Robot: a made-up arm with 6 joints.
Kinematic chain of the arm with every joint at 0, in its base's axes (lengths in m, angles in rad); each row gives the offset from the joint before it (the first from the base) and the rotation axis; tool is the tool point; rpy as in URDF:
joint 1: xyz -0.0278 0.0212 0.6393 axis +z
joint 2: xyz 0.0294 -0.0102 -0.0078 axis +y
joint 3: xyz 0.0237 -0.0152 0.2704 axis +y
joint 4: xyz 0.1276 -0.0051 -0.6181 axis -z
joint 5: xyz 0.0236 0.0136 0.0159 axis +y
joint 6: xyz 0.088 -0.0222 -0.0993 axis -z
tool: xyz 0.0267 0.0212 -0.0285 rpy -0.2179 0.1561 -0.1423
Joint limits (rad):
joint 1: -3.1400..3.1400
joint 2: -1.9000..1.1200
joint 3: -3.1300..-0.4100
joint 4: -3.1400..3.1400
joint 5: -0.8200..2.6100
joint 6: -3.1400..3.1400
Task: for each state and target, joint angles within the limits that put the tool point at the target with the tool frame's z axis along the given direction. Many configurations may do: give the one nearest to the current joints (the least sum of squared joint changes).
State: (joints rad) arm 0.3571 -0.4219 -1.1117 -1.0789 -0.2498 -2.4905
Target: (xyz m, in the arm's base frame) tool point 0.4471 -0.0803 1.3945 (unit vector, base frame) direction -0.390 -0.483 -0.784
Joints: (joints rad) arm -0.3281 -0.2568 -1.7302 -0.6840 -0.7700 -2.5280
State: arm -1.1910 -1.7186 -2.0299 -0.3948 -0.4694 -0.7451
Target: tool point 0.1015 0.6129 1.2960 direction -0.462 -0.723 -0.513
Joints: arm -1.5769 -1.3095 -2.1197 -1.0457 -0.6698 -1.1164
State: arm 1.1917 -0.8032 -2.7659 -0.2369 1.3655 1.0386
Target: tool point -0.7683 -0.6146 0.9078 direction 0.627 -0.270 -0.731
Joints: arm 0.6404 -1.2246 -3.1300 0.5403 0.7842 1.7754
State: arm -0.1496 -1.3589 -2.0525 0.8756 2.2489 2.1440
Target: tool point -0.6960 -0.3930 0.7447 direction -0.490 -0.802 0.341
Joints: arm 0.6738 -1.6978 -2.6872 1.2582 2.6100 1.3559
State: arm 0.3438 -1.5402 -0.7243 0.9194 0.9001 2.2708
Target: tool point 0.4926 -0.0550 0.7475 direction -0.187 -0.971 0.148
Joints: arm -0.2225 -1.0049 -0.4232 1.1729 1.4764 1.9913
